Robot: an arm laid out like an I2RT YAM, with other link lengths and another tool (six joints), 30 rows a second.
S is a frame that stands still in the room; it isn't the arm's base.
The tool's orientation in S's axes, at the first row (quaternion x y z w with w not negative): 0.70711, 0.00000, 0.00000, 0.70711
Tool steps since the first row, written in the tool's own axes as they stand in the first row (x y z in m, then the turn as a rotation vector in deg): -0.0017, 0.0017, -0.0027, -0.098, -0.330, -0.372; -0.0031, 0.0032, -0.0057, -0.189, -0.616, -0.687; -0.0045, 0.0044, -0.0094, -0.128, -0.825, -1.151; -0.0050, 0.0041, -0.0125, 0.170, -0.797, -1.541; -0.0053, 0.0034, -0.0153, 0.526, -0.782, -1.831
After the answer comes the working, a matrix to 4 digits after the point.
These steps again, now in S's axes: -0.0017, 0.0027, 0.0017, -0.098, 0.372, -0.330; -0.0031, 0.0057, 0.0032, -0.189, 0.687, -0.616; -0.0045, 0.0094, 0.0044, -0.128, 1.151, -0.825; -0.0050, 0.0125, 0.0041, 0.170, 1.541, -0.797; -0.0053, 0.0153, 0.0034, 0.526, 1.831, -0.782
The tool's axes in the first row as the columns of a matrix, in S's axes (rounded; the answer above uses it unrounded):
1.0000, 0.0000, 0.0000
0.0000, 0.0000, -1.0000
0.0000, 1.0000, 0.0000

